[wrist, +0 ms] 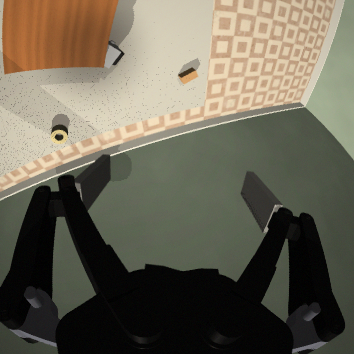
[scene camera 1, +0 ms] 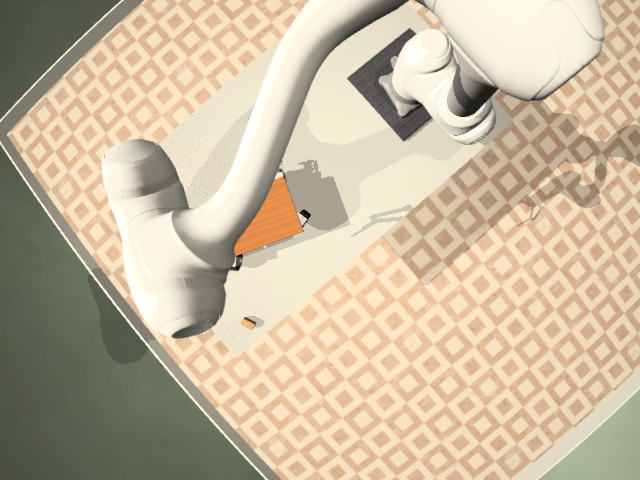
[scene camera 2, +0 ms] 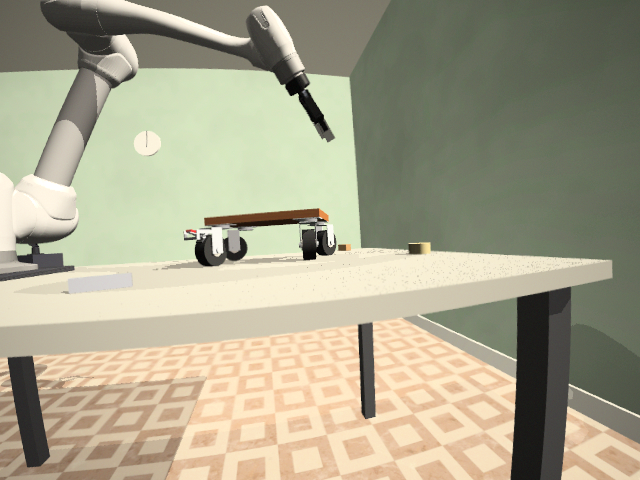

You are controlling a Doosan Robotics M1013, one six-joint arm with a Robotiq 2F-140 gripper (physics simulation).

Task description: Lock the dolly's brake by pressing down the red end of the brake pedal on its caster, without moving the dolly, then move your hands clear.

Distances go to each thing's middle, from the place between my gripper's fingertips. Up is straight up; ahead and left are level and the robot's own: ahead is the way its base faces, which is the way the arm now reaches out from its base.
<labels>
Now: hand 180 mm past the dolly (scene camera 2: 323, 242), 120 mm to the left of it and 330 mm above it. The rest, counted from my hand: grey bar (scene camera 2: 103, 282) (360 mm behind, 510 mm to the right, 380 mm below); then caster (scene camera 2: 217, 246) (320 mm behind, 210 mm to the right, 340 mm below).
</labels>
